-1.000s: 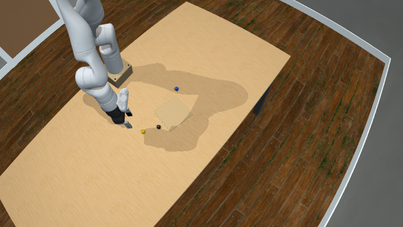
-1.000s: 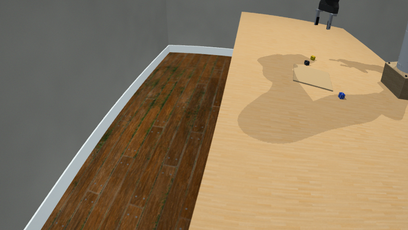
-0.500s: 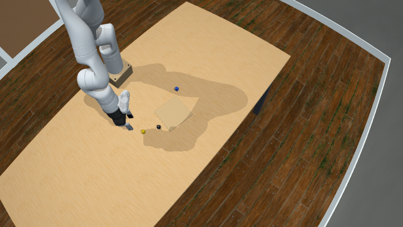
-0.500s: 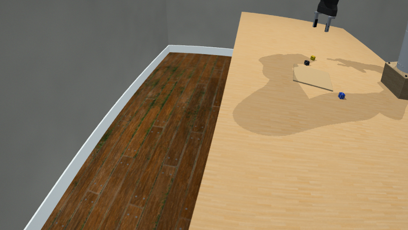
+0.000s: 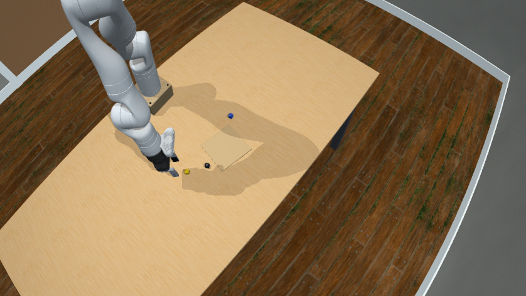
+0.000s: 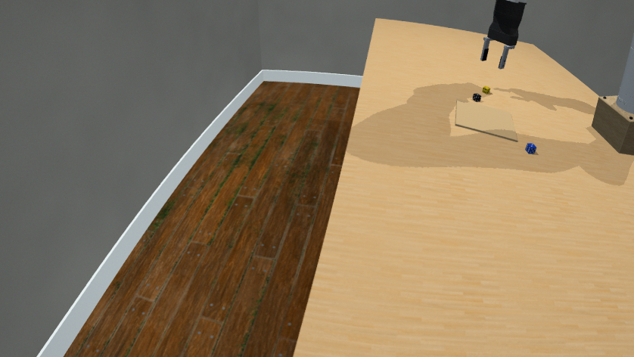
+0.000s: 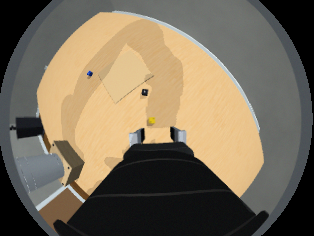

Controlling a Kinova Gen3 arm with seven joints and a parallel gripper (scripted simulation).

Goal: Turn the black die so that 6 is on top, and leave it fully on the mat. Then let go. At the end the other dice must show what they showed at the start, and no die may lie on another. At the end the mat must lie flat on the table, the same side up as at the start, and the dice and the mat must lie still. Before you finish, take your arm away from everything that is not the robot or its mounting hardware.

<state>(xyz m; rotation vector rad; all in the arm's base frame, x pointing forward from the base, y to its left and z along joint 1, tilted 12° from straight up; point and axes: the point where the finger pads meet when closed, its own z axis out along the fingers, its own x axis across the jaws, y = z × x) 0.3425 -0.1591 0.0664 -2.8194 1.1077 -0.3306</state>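
The yellow die lies 1 cm ahead of my hand, 2 cm to the left of it and 9 cm below it. From my hand the other things lie so: black die (5 cm ahead, 9 cm to the left, 9 cm below); blue die (3 cm behind, 30 cm to the left, 9 cm below); tan mat (5 cm ahead, 19 cm to the left, 9 cm below).
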